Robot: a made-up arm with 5 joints.
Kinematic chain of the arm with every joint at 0, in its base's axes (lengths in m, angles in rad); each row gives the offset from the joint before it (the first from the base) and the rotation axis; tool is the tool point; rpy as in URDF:
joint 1: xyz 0 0 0.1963 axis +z
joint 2: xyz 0 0 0 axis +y
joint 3: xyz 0.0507 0 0.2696 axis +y
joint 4: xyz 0.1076 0 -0.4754 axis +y
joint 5: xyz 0.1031 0 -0.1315 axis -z
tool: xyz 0 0 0 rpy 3.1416 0 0
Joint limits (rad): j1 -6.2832..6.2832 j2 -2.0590..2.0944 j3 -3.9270..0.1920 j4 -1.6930..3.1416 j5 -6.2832..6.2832
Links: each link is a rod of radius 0.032 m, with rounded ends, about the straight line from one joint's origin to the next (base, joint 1, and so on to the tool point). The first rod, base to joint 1, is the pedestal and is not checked.
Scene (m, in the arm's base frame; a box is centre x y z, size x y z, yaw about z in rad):
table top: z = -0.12
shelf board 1: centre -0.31 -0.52 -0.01 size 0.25 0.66 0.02 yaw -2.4
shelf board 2: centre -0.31 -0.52 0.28 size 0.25 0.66 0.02 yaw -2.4
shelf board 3: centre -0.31 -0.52 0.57 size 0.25 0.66 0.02 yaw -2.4
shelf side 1: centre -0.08 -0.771 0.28 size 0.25 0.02 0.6 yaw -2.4
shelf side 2: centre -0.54 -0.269 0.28 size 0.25 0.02 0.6 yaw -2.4
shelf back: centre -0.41 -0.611 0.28 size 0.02 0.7 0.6 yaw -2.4
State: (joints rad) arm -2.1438 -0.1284 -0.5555 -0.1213 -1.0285
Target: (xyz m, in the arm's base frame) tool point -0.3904 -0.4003 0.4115
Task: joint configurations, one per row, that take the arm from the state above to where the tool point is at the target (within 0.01 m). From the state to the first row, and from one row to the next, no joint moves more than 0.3 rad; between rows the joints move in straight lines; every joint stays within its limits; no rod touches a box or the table.
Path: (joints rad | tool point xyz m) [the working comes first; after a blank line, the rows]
Joints at the target: -2.3437 -0.4333 -0.6717 -0.2107 -1.0285
Straight joint move there: touches shelf board 2.

1: -2.0841 -0.2970 -0.3178 -0.3959 -1.0285 | -0.2445 -0.4337 0.1601
2: -2.0245 -0.4657 -0.0801 -0.6704 -1.0285 | -0.1850 -0.3794 0.1605
3: -1.9648 -0.6343 0.1576 -0.9450 -1.0285 | -0.1306 -0.3141 0.1529
4: -2.1337 -0.8625 0.0624 -0.9526 -1.0285 | -0.1894 -0.3002 0.2814
5: -2.3025 -1.0906 -0.0328 -0.9602 -1.0285 | -0.2161 -0.2407 0.4115
6: -2.3162 -0.8715 -0.2458 -0.7104 -1.0285 | -0.2725 -0.2952 0.4302
7: -2.3300 -0.6524 -0.4587 -0.4606 -1.0285 | -0.3317 -0.3495 0.4300
8: -2.3437 -0.4333 -0.6717 -0.2107 -1.0285 | -0.3904 -0.4003 0.4115

